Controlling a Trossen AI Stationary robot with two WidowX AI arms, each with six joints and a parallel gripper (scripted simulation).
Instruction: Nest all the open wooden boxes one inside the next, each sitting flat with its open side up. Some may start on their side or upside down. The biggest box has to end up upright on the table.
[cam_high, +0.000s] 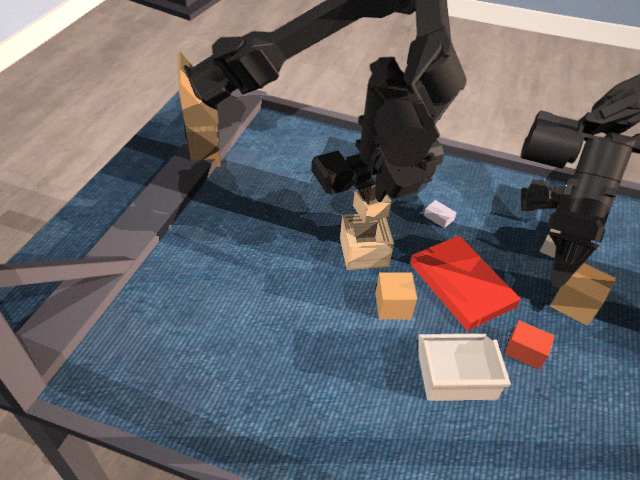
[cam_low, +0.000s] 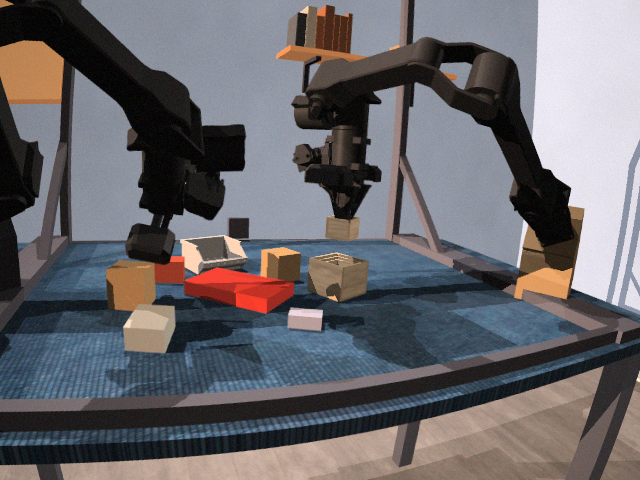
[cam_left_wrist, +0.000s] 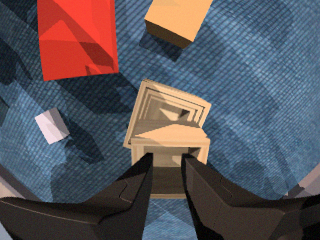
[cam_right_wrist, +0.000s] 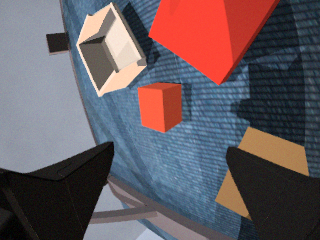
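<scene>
The red cube lies 9 cm behind my right hand and 9 cm below it. Round my right hand: beige block 16 cm ahead, 10 cm below; flat red block 1 cm behind, 12 cm to the left, 10 cm below; lavender block 11 cm ahead, 20 cm to the left, 10 cm below.
</scene>
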